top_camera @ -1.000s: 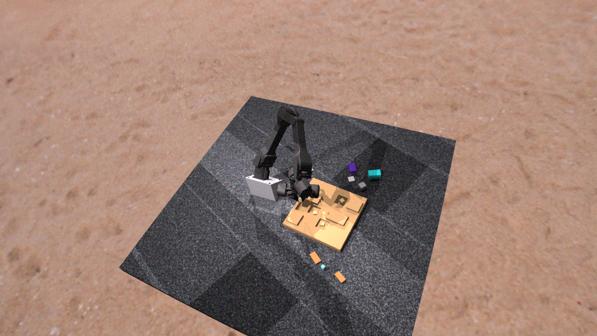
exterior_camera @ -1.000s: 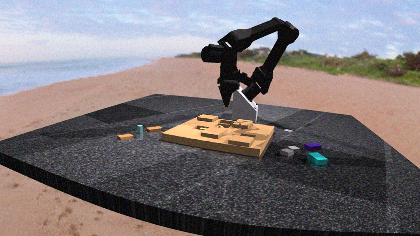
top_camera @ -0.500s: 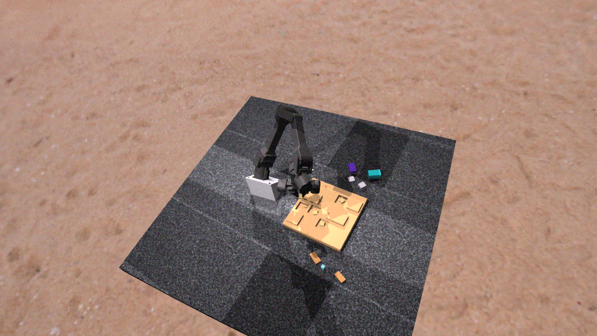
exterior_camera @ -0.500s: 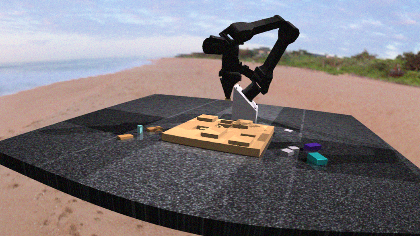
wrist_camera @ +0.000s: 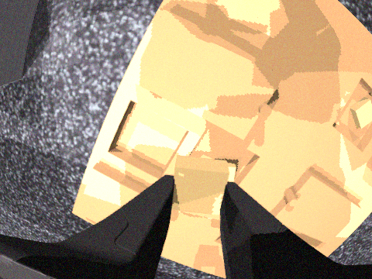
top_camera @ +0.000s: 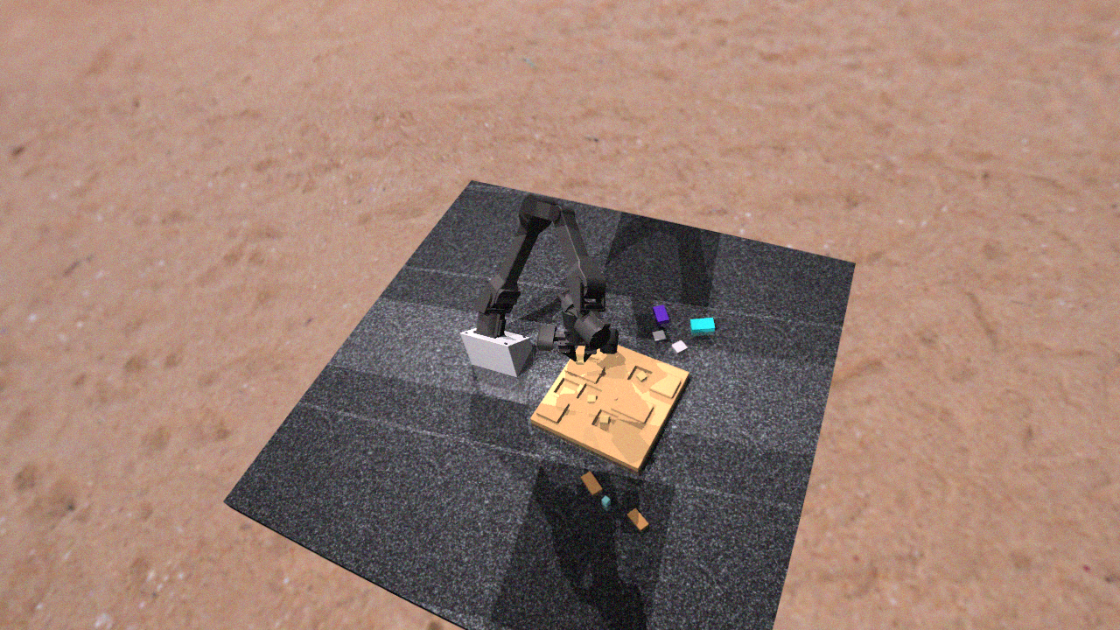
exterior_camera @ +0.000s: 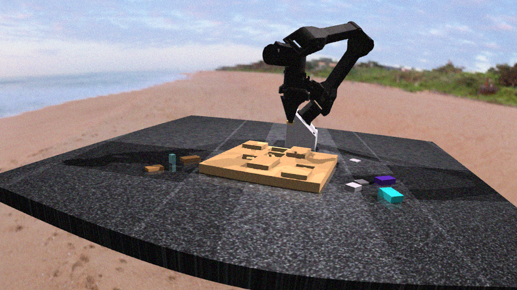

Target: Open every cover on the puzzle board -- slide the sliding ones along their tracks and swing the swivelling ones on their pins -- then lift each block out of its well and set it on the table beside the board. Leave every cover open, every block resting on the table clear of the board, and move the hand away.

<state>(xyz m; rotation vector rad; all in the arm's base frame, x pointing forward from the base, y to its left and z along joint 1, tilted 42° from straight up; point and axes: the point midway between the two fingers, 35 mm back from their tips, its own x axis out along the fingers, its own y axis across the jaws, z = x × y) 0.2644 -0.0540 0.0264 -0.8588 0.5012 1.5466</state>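
The tan puzzle board lies 80 mm ahead of my gripper tip, 30 mm to the right of it and 90 mm below it. From my gripper tip the other things lie so: purple block 130 mm ahead, 280 mm to the left, 100 mm below; then small cyan block 160 mm ahead, 290 mm to the right, 100 mm below.
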